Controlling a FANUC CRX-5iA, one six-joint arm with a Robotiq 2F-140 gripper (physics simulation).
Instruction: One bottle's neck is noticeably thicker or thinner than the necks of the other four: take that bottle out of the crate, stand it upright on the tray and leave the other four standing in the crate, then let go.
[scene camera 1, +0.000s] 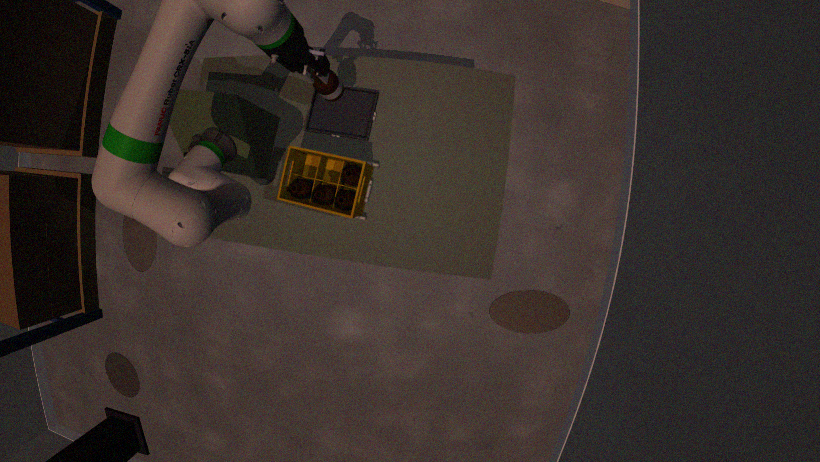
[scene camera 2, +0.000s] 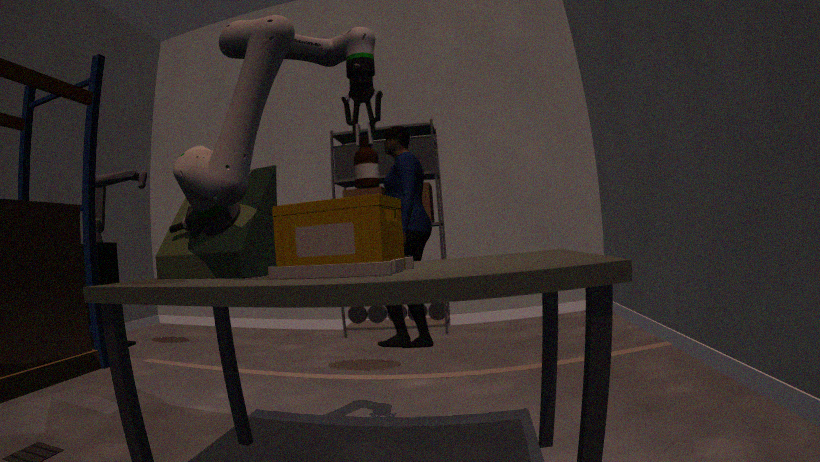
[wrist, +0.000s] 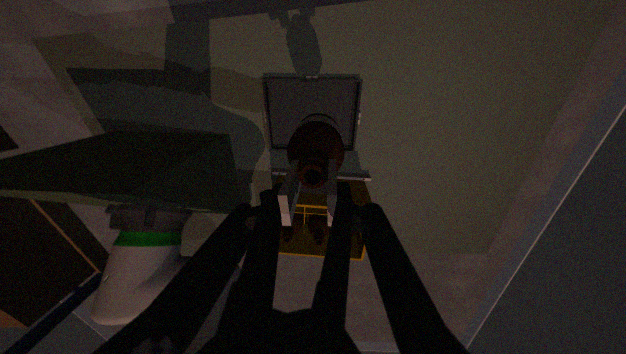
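Pixels of known places: gripper, fingertip midpoint: (scene camera 1: 320, 78) (scene camera 2: 364, 145) (wrist: 314, 171); arm's base, origin of the base link: (scene camera 1: 220, 143) (scene camera 2: 220, 217) (wrist: 159, 207).
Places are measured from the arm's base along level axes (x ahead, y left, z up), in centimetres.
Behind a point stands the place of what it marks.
Note:
My gripper (scene camera 1: 318, 70) {z 18.9, x 44.7, y 13.8 cm} (scene camera 2: 363, 138) {z 18.9, x 44.7, y 13.8 cm} (wrist: 314, 171) {z 18.9, x 44.7, y 13.8 cm} is shut on the neck of a brown bottle (scene camera 1: 327, 84) {z 17.3, x 46.4, y 12.4 cm} (scene camera 2: 366, 166) {z 11.8, x 45.1, y 10.8 cm} (wrist: 316, 145) {z 17.8, x 45.3, y 16.4 cm} with a white label. The bottle hangs upright in the air; its base is above crate height in scene camera 2. In scene camera 1 it overlaps the upper left corner of the dark tray (scene camera 1: 347, 117) {z -17.2, x 44.3, y 11.1 cm} (wrist: 282, 100) {z -17.2, x 34.7, y 19.2 cm}. The tray is hidden in scene camera 2. The yellow crate (scene camera 1: 321, 208) {z -0.3, x 40.8, y -23.0 cm} (scene camera 2: 372, 215) {z -4.7, x 49.6, y -25.6 cm} (wrist: 322, 257) {z -0.3, x 39.7, y -23.5 cm} holds three bottles in one row and one bottle (scene camera 1: 351, 172) {z -1.5, x 50.3, y -11.2 cm} in the other row's end cell. Their necks are too dark to compare.
The crate stands on a pale base (scene camera 2: 332, 270) {z -16.1, x 39.6, y -24.5 cm} on the table (scene camera 1: 441, 172) {z -17.7, x 80.0, y -9.3 cm} (scene camera 2: 516, 269) {z -17.7, x 77.5, y -40.3 cm}, beside the tray. The green robot mount (scene camera 2: 258, 229) {z -4.6, x 13.5, y -0.8 cm} is left of both. A person in blue (scene camera 2: 408, 183) stands by a shelf rack (scene camera 2: 441, 246) behind the table.

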